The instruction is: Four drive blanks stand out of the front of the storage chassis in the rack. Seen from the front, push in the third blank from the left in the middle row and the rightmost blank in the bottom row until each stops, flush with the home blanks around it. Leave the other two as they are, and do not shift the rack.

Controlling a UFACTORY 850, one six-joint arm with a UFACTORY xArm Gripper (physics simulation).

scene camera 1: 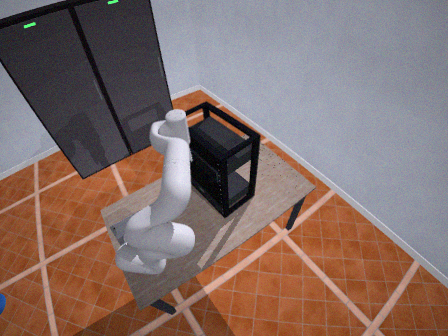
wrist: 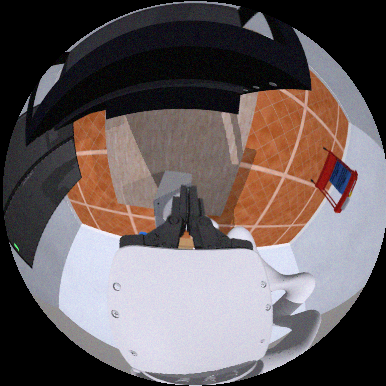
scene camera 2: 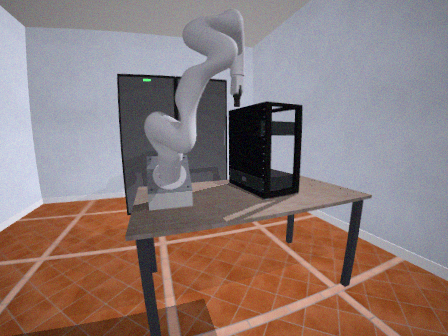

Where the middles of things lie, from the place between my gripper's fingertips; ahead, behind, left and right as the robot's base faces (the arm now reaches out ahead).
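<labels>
Relative to the black rack (scene camera 1: 217,151), my hand is 17 cm to the right of it, 26 cm short of it and 27 cm above it.
</labels>
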